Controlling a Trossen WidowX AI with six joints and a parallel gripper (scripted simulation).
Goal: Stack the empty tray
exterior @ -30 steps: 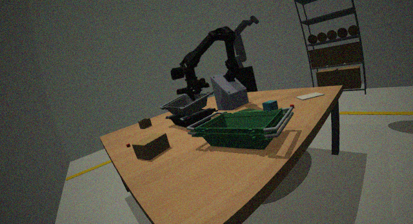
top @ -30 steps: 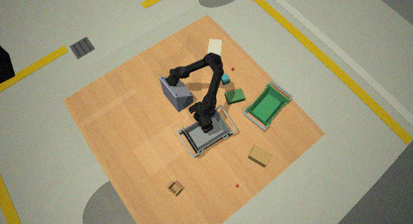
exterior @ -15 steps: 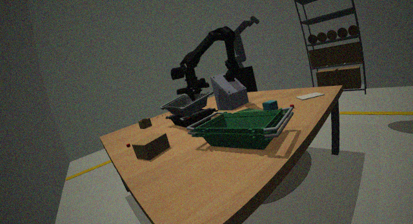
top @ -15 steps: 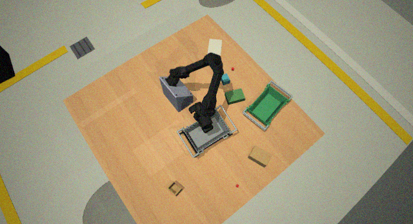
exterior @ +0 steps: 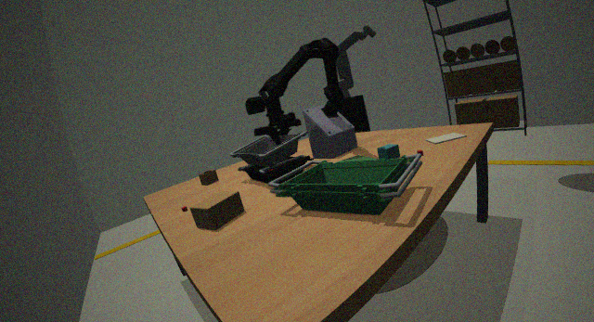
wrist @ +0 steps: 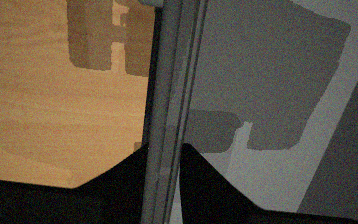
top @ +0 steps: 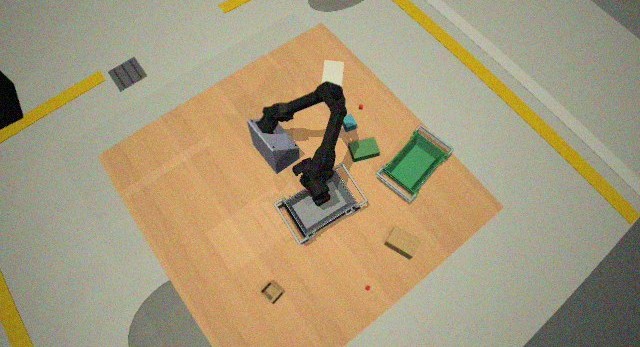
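The grey plastic tray lies 7 cm ahead of my gripper tip and 2 cm above it. The rest, counted from my gripper tip: teal cube: 33 cm to the left, 22 cm behind, 8 cm below; then small brown box: 33 cm to the right, 25 cm ahead, 8 cm below; then green block: 32 cm to the left, 8 cm below, 7 cm behind.
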